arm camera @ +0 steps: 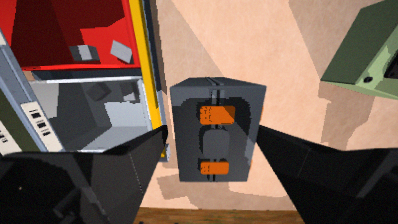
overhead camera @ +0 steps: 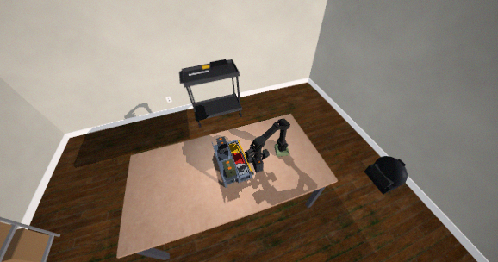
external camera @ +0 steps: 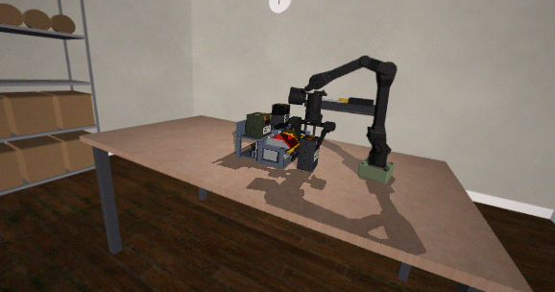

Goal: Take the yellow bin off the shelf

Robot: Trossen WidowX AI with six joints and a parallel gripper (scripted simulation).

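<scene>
The yellow bar lies 80 mm ahead of my hand, 110 mm to the right of it and 80 mm below it. The rest, counted from my hand: red bin (170 mm ahead, 100 mm to the right, 100 mm below); black box (70 mm below); grey bin (160 mm ahead, 10 mm to the left, 100 mm below).
</scene>
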